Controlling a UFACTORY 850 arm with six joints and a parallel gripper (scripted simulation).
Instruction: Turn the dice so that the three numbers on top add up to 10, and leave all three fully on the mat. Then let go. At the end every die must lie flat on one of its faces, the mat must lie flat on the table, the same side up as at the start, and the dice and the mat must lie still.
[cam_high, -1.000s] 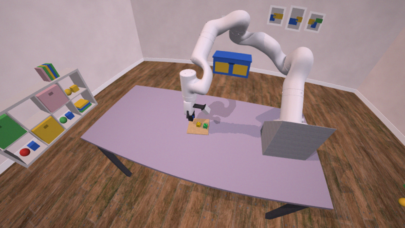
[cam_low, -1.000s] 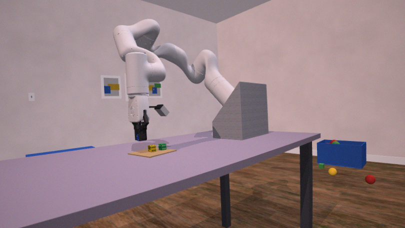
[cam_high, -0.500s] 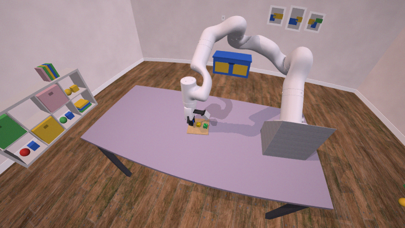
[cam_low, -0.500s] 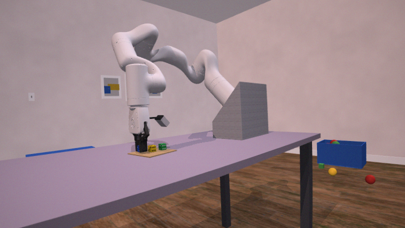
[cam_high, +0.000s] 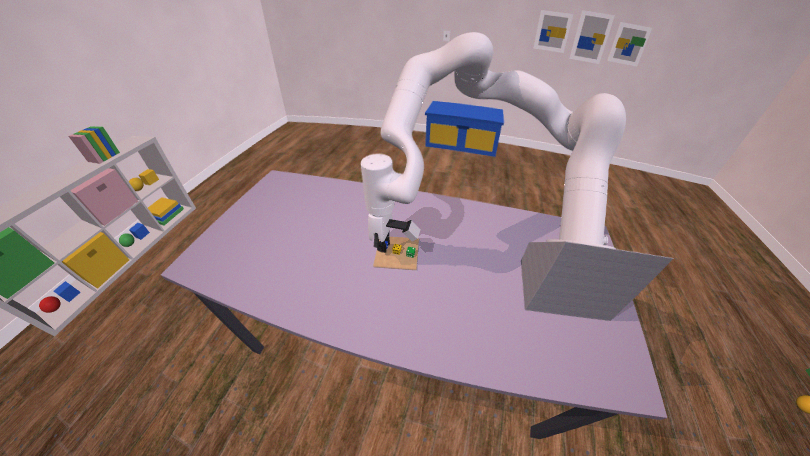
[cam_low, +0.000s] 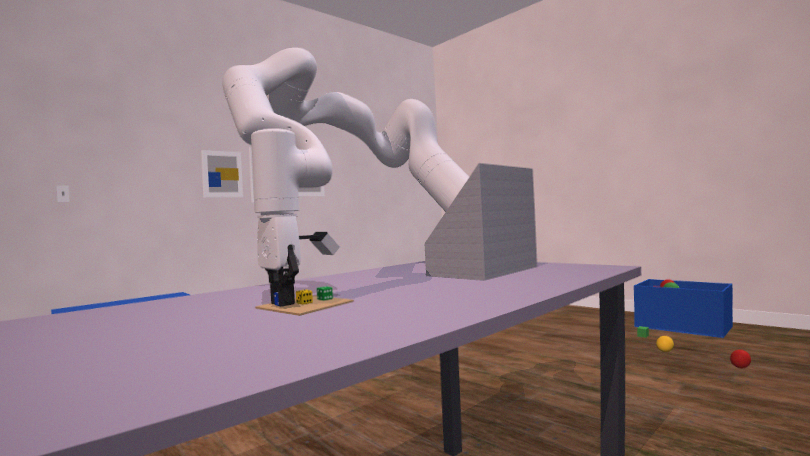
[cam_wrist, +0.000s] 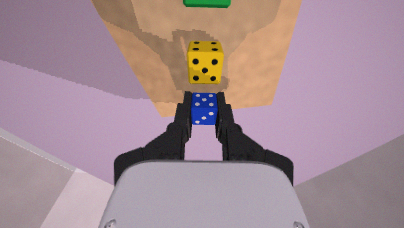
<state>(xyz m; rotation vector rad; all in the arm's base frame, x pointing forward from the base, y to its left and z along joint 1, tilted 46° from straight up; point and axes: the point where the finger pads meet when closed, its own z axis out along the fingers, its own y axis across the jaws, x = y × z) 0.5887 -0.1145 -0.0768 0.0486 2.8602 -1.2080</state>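
The blue die lies 10 mm below my hand. The rest, counted from my hand: tan mat (50 mm behind, 30 mm below); then green die (100 mm behind, 10 mm below); then yellow die (50 mm behind, 10 mm below).
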